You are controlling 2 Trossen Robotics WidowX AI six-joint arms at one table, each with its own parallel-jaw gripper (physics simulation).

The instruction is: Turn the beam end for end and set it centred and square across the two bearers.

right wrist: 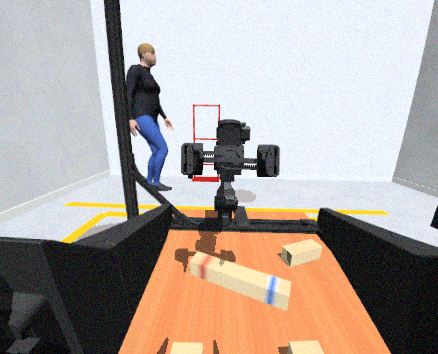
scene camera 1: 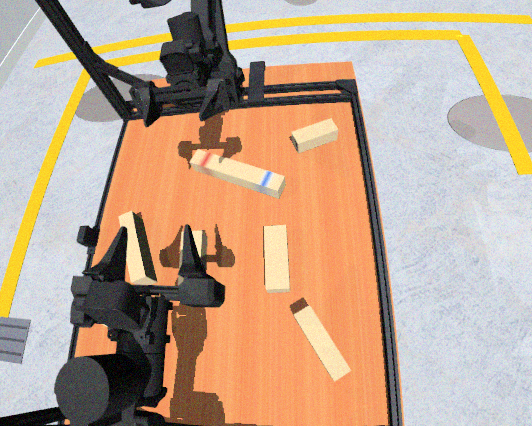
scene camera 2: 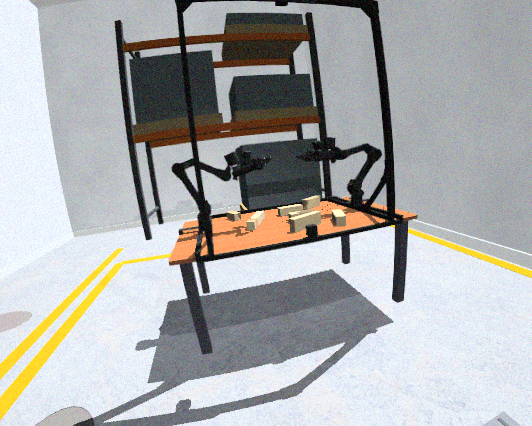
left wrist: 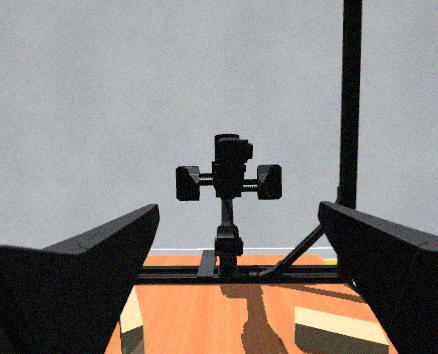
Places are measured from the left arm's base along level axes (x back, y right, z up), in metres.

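Where they show: left gripper, fingertip midpoint: (right wrist: pixel 232 156) (scene camera 1: pixel 172 122) (scene camera 2: pixel 269 158) (left wrist: pixel 237 210); right gripper, fingertip midpoint: (right wrist: pixel 244 212) (scene camera 1: pixel 155 225) (scene camera 2: pixel 299 156) (left wrist: pixel 229 186); left arm's base, origin of the base link: (right wrist: pixel 224 222); right arm's base, origin of the base link: (scene camera 2: pixel 357 204) (left wrist: pixel 228 271).
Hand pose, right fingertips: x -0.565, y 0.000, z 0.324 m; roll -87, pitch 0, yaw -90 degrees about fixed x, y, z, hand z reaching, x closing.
Each offset is from my right fingertips to the top centre of the thing.
The beam @[dx +0.278, dy -0.029, dz -0.300 m] (scene camera 1: pixel 237 172) (scene camera 2: pixel 255 221) (right wrist: pixel 240 280), pale with a red band and a blue band, lies slanted on the table, red end at the left in scene camera 1. Two pale blocks stand roughly parallel as bearers: one bearer @[dx +0.045, dy -0.134, dz -0.297 m] (scene camera 1: pixel 276 257) (right wrist: pixel 306 348) is fully visible, the other bearer @[dx +0.037, dy +0.062, dz -0.297 m] (scene camera 1: pixel 200 243) (right wrist: pixel 187 348) is partly hidden behind a right finger in scene camera 1. My left gripper (scene camera 1: pixel 176 121) (scene camera 2: pixel 270 158) is open and empty, raised above the table. My right gripper (scene camera 1: pixel 155 228) (scene camera 2: pixel 299 157) is open and empty, high above the table.
Other pale blocks lie around: a short block @[dx +0.386, dy -0.239, dz -0.300 m] (scene camera 1: pixel 315 135) (right wrist: pixel 301 252), a dark-ended block @[dx -0.137, dy -0.224, dz -0.281 m] (scene camera 1: pixel 322 342), a long block @[dx +0.072, dy +0.211, dz -0.281 m] (scene camera 1: pixel 136 250) (scene camera 2: pixel 305 220) and another block @[dx -0.106, dy +0.215, dz -0.297 m] (scene camera 2: pixel 338 217), mostly hidden by the right arm in scene camera 1. A black frame (scene camera 1: pixel 372 220) edges the table.
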